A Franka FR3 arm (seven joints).
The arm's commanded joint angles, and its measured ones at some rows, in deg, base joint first. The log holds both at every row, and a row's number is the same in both.
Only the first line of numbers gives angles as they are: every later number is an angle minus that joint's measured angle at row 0.
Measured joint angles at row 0: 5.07 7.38 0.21 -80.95 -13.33 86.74 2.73
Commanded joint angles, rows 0 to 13: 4.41 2.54 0.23 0.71 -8.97 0.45 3.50; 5.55 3.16 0.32 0.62 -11.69 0.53 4.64; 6.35 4.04 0.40 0.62 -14.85 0.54 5.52; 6.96 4.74 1.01 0.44 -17.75 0.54 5.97; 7.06 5.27 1.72 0.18 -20.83 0.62 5.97; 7.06 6.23 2.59 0.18 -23.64 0.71 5.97; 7.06 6.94 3.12 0.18 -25.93 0.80 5.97; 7.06 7.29 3.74 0.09 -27.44 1.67 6.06; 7.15 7.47 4.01 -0.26 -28.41 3.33 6.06; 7.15 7.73 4.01 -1.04 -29.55 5.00 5.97; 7.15 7.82 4.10 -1.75 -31.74 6.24 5.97; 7.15 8.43 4.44 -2.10 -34.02 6.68 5.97; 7.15 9.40 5.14 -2.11 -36.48 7.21 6.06; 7.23 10.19 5.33 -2.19 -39.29 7.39 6.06
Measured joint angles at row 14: 7.35 8.60 4.11 -0.99 -32.53 5.50 5.28
